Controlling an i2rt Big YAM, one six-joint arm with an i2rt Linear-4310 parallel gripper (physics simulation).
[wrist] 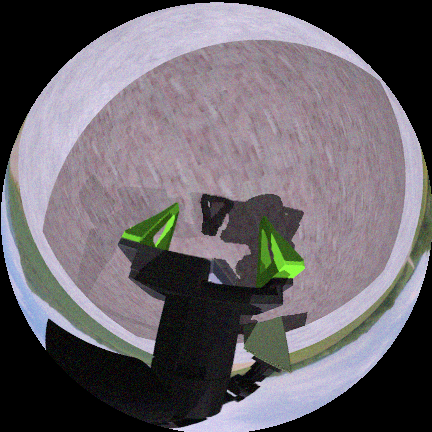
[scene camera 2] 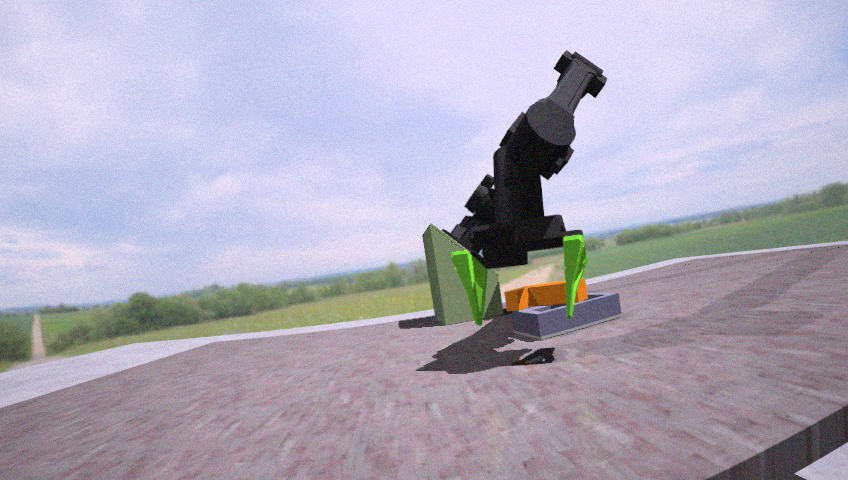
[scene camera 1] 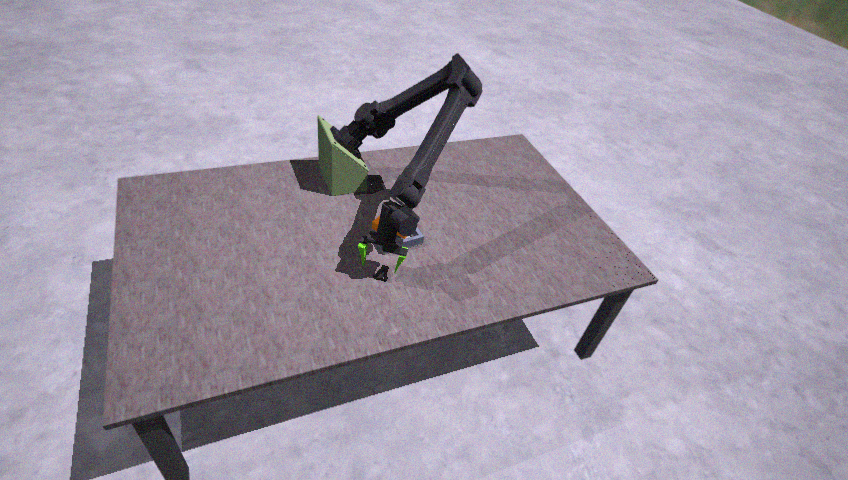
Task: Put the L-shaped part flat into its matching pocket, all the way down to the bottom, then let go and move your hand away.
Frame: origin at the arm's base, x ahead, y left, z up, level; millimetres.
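Where they show: gripper, fingertip midpoint: (wrist: 219,212) (scene camera 2: 522,322) (scene camera 1: 379,268); arm's base, link origin: (wrist: 268,362) (scene camera 2: 458,251) (scene camera 1: 344,143).
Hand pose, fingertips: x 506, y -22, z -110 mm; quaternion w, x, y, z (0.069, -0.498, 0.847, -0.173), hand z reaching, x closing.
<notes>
Each offset is from my fingertips to the top centre of the thing. Level surfaces: height alone.
The orange L-shaped part {dy +90, dx -158, dz +20 mm} (scene camera 1: 375,224) (scene camera 2: 544,294) lies on the back part of the blue-grey pocket block {dy +114, dx -146, dz -9 mm} (scene camera 1: 414,240) (scene camera 2: 553,324) (wrist: 218,271). It stands above the rim, and its left end sticks out past the block in the second scene view. My hand hides much of it in the first scene view, and it does not show in the wrist view. How the part meets the pocket is hidden. My gripper (scene camera 1: 380,268) (scene camera 2: 524,320) (wrist: 219,212) is open and empty, with its green fingertips low over the table on the front side of the block, apart from the part.
A pale green angled panel (scene camera 1: 342,172) (scene camera 2: 443,288) (wrist: 268,340) stands behind and left of the block, close to the arm's base. The brown table {dz -46 mm} (scene camera 1: 238,309) (scene camera 2: 333,410) (wrist: 240,110) carries the arm's shadows. Its front edge is well forward of the gripper.
</notes>
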